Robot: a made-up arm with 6 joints. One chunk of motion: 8 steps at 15 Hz.
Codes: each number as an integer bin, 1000 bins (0 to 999) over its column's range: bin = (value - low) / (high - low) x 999, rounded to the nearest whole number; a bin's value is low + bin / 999 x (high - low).
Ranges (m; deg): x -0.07..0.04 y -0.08..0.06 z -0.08..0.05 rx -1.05..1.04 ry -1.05..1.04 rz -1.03..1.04
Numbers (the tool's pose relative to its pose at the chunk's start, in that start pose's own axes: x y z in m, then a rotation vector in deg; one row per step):
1: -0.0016 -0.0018 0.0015 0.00 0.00 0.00
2: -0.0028 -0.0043 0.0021 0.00 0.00 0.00
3: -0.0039 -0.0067 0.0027 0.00 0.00 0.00
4: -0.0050 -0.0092 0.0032 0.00 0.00 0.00
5: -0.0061 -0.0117 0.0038 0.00 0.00 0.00
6: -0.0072 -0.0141 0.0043 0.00 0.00 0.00
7: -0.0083 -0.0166 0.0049 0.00 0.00 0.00
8: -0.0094 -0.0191 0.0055 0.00 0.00 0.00
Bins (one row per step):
1: 621 558 626 502 502 497
2: 610 540 631 502 502 497
3: 600 523 636 502 502 497
4: 590 505 639 502 502 497
5: 580 487 644 502 502 497
6: 570 470 648 502 502 497
7: 560 452 652 502 502 497
8: 550 435 657 502 502 497

